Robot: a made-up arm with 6 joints. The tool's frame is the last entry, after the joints. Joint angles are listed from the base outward. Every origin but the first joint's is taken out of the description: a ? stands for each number. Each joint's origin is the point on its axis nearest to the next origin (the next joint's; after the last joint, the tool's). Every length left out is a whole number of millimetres.
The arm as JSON. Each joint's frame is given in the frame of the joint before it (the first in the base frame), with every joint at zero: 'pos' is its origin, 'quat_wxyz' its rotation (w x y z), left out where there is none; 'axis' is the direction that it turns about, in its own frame. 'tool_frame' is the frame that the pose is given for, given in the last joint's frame.
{
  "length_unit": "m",
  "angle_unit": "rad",
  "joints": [
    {
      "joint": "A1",
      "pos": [
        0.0,
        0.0,
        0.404
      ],
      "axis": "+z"
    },
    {
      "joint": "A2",
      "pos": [
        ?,
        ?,
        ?
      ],
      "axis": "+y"
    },
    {
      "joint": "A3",
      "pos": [
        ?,
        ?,
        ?
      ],
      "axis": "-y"
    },
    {
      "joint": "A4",
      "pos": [
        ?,
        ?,
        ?
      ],
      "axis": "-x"
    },
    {
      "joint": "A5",
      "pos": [
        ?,
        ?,
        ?
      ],
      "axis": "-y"
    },
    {
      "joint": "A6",
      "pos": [
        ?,
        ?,
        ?
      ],
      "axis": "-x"
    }
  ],
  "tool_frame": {
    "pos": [
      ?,
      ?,
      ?
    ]
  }
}
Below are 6 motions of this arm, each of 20 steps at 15 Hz.
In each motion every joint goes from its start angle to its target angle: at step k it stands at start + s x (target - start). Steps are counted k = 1, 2, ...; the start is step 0. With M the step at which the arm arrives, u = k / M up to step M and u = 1 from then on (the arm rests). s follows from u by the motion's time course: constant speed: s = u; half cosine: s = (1 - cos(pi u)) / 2; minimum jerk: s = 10 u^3 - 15 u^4 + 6 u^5.
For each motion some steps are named. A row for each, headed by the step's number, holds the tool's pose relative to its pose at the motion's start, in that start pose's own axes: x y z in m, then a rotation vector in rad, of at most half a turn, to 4 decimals.
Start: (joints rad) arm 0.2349 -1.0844 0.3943 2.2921 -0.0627 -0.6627
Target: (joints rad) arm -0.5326 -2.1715 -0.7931 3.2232 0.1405 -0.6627
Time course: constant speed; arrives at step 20
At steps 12, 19, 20:
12: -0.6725 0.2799 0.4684 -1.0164 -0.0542 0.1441
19: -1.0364 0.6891 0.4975 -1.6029 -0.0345 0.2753
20: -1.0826 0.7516 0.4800 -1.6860 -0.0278 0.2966

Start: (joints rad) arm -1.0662 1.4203 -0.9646 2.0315 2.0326 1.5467
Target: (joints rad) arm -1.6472 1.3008 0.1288 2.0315 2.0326 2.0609
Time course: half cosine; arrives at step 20
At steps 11, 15, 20:
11: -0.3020 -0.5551 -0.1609 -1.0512 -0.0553 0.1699
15: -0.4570 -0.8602 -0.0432 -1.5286 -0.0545 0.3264
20: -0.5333 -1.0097 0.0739 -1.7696 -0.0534 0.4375

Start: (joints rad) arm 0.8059 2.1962 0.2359 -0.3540 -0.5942 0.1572
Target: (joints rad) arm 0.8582 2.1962 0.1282 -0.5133 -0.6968 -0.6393
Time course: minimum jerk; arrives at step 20
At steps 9, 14, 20:
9: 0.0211 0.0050 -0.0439 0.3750 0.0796 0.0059
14: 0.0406 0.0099 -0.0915 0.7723 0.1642 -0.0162
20: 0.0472 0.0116 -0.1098 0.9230 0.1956 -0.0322

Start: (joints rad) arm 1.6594 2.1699 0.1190 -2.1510 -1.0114 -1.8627
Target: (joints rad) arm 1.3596 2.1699 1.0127 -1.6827 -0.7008 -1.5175
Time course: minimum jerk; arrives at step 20
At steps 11, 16, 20:
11: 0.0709 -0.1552 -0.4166 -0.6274 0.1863 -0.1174
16: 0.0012 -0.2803 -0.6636 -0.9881 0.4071 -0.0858
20: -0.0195 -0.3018 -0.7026 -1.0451 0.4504 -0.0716

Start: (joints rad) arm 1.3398 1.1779 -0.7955 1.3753 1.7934 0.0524
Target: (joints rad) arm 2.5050 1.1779 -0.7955 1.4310 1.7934 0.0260
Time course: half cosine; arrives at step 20
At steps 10, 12, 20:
10: 0.4424 0.2110 -0.1376 0.0970 0.1990 0.5687
12: 0.5420 0.3231 -0.1919 0.1278 0.2626 0.7436
20: 0.6745 0.6264 -0.3197 0.1972 0.4086 1.1332

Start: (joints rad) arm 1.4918 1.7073 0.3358 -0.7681 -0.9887 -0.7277
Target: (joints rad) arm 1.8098 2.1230 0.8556 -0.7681 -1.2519 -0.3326
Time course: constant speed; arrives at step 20
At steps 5, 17, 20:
5: 0.1099 0.0752 0.0060 -0.1650 0.0140 -0.0763
17: 0.3912 0.1875 0.0202 -0.5492 0.0755 -0.2684
20: 0.4620 0.2001 0.0254 -0.6421 0.0975 -0.3183

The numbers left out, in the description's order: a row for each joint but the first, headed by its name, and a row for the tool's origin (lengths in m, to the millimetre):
A2: 0.0 0.0 0.0
A3: 0.0 0.0 1.032
A4: 0.803 0.0 0.0
A5: 0.0 -0.259 0.0
A6: 0.0 0.0 0.0
tool: 0.0 0.0 0.0

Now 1 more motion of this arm.
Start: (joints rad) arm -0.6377 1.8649 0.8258 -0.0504 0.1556 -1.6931
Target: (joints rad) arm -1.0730 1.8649 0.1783 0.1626 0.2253 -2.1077
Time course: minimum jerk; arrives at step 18
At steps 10, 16, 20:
10: -0.1593 -0.2906 0.3376 0.3537 -0.1845 -0.3128
16: -0.3190 -0.4848 0.4589 0.6074 -0.2772 -0.5076
20: -0.3242 -0.4904 0.4613 0.6153 -0.2797 -0.5134

